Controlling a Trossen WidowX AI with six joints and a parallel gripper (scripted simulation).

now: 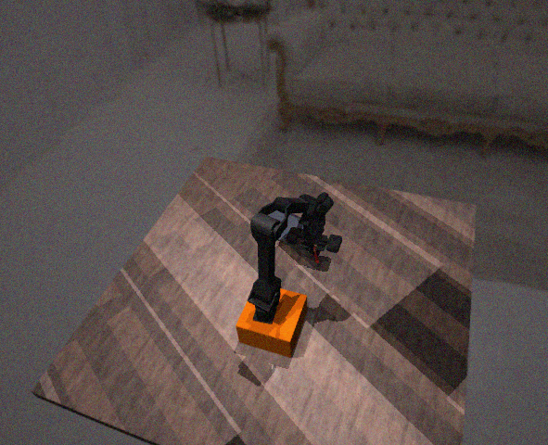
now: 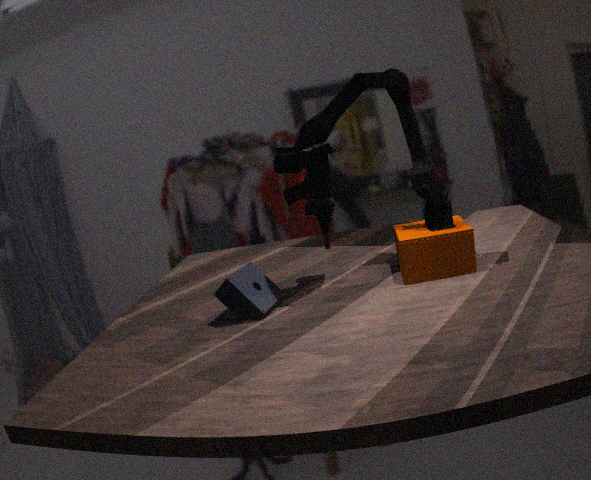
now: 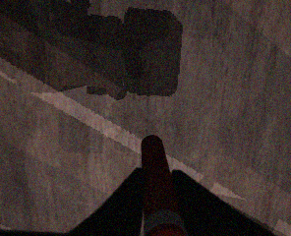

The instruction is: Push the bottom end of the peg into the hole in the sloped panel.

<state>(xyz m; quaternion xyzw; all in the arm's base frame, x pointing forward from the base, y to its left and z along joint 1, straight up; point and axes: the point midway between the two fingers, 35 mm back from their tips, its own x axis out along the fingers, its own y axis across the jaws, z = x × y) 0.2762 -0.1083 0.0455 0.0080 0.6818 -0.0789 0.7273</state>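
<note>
Now: gripper tip 190 mm short of the grey-blue sloped panel, 170 mm to the right of it and 80 mm above it. Also, from my gripper tip: red peg: 20 mm above.
</note>
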